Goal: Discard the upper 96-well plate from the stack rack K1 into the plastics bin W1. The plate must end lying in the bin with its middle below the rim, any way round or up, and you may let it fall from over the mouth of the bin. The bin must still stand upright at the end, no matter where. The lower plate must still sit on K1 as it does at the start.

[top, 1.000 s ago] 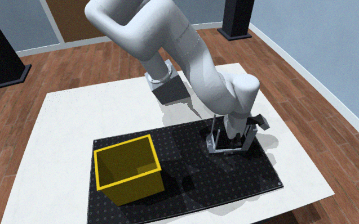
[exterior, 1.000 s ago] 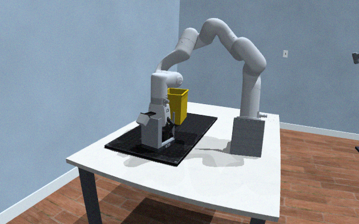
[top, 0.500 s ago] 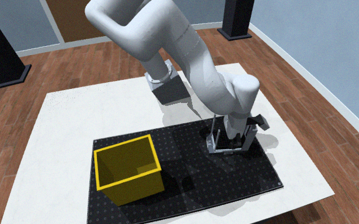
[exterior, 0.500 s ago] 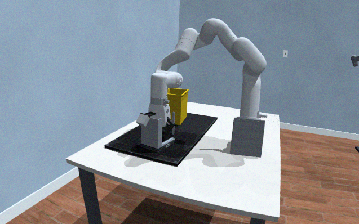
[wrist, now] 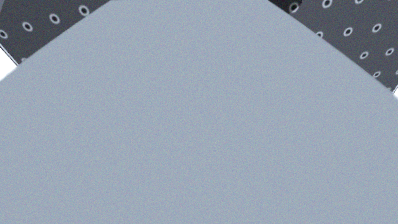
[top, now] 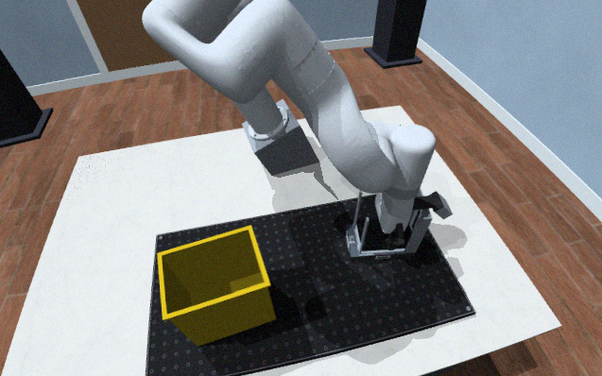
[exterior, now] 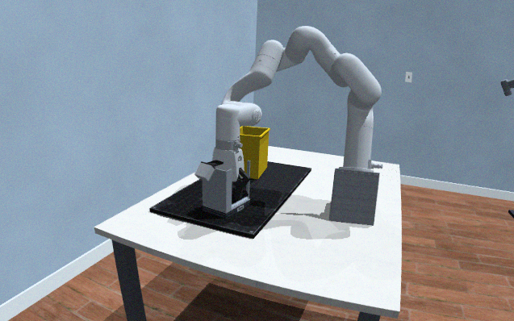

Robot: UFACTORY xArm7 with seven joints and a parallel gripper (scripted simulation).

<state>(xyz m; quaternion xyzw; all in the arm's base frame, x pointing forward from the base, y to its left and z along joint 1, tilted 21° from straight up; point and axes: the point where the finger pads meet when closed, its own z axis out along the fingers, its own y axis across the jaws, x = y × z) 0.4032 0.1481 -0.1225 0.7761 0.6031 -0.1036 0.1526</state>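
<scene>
Right now my hand is 10 mm above the black 96-well plate. Round my hand: thin post (50 mm to the right, 50 mm behind, 40 mm above); then tall grey back wall (60 mm to the left, 40 mm above, 20 mm ahead); then white 96-well plate (30 mm below).
</scene>
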